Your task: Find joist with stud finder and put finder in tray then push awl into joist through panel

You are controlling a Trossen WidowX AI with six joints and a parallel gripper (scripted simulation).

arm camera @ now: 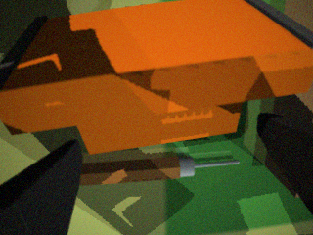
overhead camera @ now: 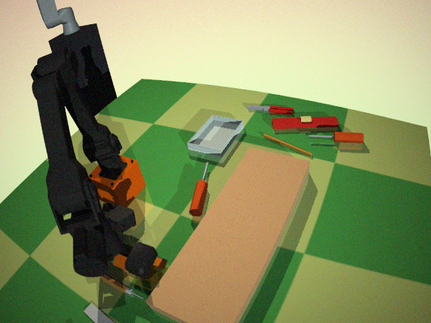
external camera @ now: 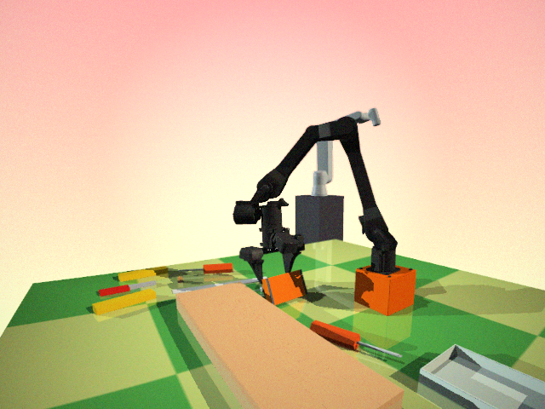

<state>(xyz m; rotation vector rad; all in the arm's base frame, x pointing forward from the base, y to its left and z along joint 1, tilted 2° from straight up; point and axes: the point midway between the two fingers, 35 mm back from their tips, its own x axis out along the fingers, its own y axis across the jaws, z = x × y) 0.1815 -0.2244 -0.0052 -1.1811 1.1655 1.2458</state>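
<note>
The orange stud finder is 20 mm below my gripper tip, 10 mm to the left of it and 10 mm ahead of it. The rest, counted from my gripper tip: awl (40 mm to the right, 40 mm below); grey card (160 mm to the right, 80 mm ahead, 40 mm below); grey tray (530 mm to the left, 30 mm below, 20 mm behind).
</note>
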